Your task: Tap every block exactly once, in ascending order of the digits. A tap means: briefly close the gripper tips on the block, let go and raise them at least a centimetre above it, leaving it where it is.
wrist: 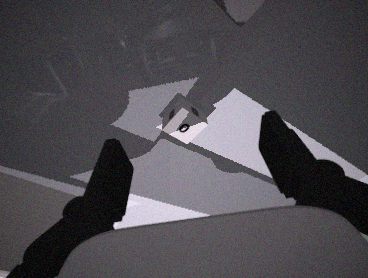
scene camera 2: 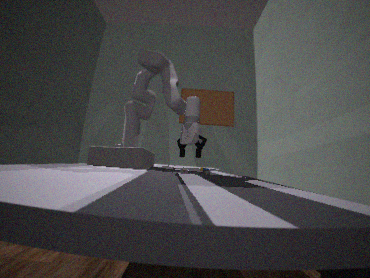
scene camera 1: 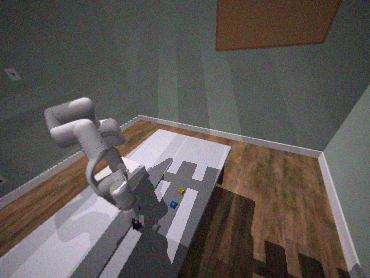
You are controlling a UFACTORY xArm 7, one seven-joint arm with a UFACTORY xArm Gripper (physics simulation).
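Observation:
The white block with a 0 (wrist: pixel 187 116) (scene camera 2: pixel 184 171) sits on the table, partly in shadow in the wrist view; in scene camera 1 the gripper covers it. My gripper (scene camera 1: pixel 136 226) (scene camera 2: pixel 190 156) (wrist: pixel 191 142) is open and empty, above the white block with a gap below its fingertips, a finger on either side in the wrist view. A grey block (scene camera 1: pixel 156 227) (wrist: pixel 242 9) lies to its right, cut off at the wrist view's top edge; its digit cannot be read. A blue block (scene camera 1: pixel 173 204) and a yellow block (scene camera 1: pixel 181 191) lie farther back; their digits are too small to read.
The robot's base box (scene camera 2: pixel 120 157) stands on the table (scene camera 1: pixel 200 142) behind and left of the blocks. Dark shadows and bright stripes cross the table top. The table's long right edge runs beside the blue and yellow blocks. A brown board (scene camera 1: pixel 275 22) (scene camera 2: pixel 215 107) hangs on the wall.

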